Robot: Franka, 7 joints.
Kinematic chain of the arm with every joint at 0, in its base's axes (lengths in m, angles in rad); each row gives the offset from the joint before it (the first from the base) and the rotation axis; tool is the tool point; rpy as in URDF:
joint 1: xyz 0 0 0.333 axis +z
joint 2: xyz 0 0 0 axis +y
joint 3: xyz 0 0 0.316 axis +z
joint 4: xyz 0.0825 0 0 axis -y
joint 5: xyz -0.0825 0 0.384 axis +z
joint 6: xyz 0 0 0 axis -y
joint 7: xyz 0.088 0 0 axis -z
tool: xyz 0 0 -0.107 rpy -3.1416 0 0
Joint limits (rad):
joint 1: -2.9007..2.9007
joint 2: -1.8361..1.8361
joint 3: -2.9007..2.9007
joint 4: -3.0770..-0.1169
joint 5: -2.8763..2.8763
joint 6: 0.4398..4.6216
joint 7: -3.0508..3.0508
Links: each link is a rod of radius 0.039 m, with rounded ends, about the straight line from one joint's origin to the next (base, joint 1, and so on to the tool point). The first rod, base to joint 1, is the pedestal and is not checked.
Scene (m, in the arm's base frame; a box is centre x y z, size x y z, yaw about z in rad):
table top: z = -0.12
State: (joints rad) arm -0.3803 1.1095 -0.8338 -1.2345 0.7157 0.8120 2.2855
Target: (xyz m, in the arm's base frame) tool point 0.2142 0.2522 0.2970
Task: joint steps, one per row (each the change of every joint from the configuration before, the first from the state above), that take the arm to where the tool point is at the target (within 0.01 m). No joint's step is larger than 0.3 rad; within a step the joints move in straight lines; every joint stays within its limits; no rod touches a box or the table.
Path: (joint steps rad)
1: 0.2221 -0.1792 0.2408 -0.2678 -0.0150 -0.0917 0.0000
2: 0.2221 -0.1792 0.2407 -0.2678 -0.0150 -0.0918 0.0000
3: 0.2220 -0.1792 0.2408 -0.2677 -0.0149 -0.0917 0.0000
4: 0.2221 -0.1792 0.2407 -0.2678 -0.0150 -0.0918 0.0000

